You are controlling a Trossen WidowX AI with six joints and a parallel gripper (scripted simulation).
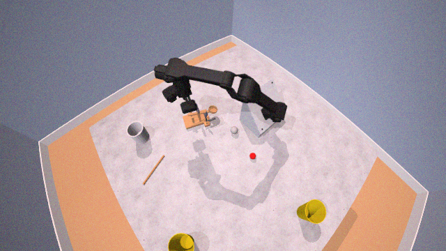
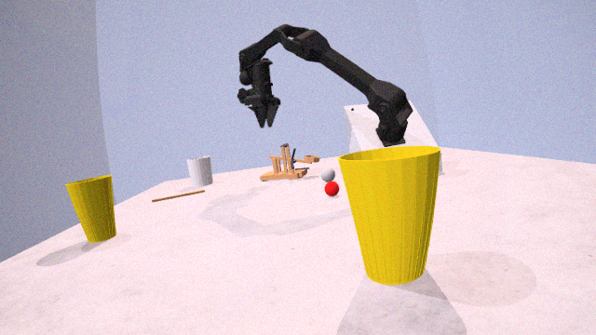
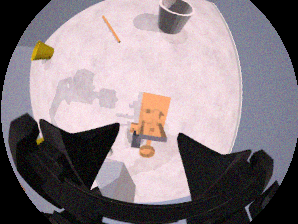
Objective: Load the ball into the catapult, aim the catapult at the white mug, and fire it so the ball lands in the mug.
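My gripper tip is 350 mm to the right of the red ball, 150 mm above it and 110 mm past it. From my gripper tip the other things lie so: white mug 260 mm ahead, 140 mm below, 120 mm to the right; then grey ball 190 mm to the left, 150 mm below, 140 mm behind; then wooden catapult 120 mm below, 70 mm behind, 30 mm to the left.
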